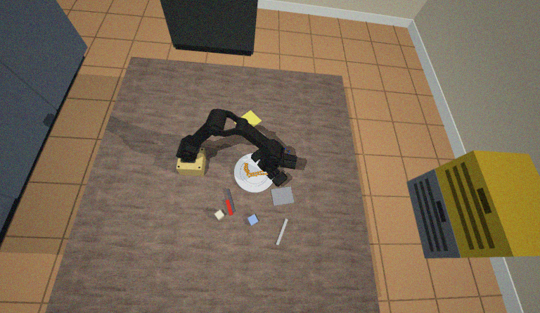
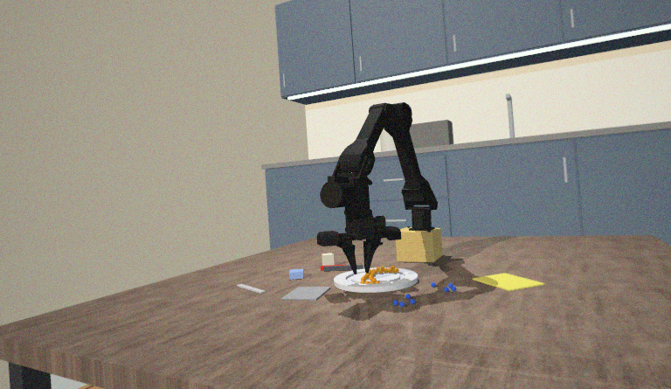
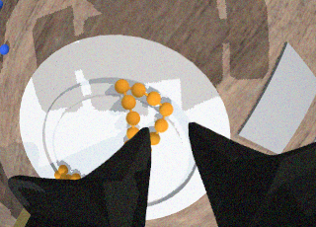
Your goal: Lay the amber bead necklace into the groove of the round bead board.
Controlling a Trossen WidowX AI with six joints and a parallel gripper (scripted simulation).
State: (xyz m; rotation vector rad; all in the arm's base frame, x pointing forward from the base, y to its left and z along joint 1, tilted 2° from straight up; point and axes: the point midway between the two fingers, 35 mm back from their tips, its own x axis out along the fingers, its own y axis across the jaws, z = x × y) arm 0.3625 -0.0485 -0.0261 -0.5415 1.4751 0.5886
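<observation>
Right now my gripper tip is 80 mm short of the grey square tile, 100 mm to the left of it and 30 mm above it. From my gripper tip the other things lie so: red stick (170 mm behind, 140 mm to the right, 30 mm below); then white stick (70 mm ahead, 260 mm to the right, 30 mm below); then light blue cube (60 mm behind, 220 mm to the right, 20 mm below).
</observation>
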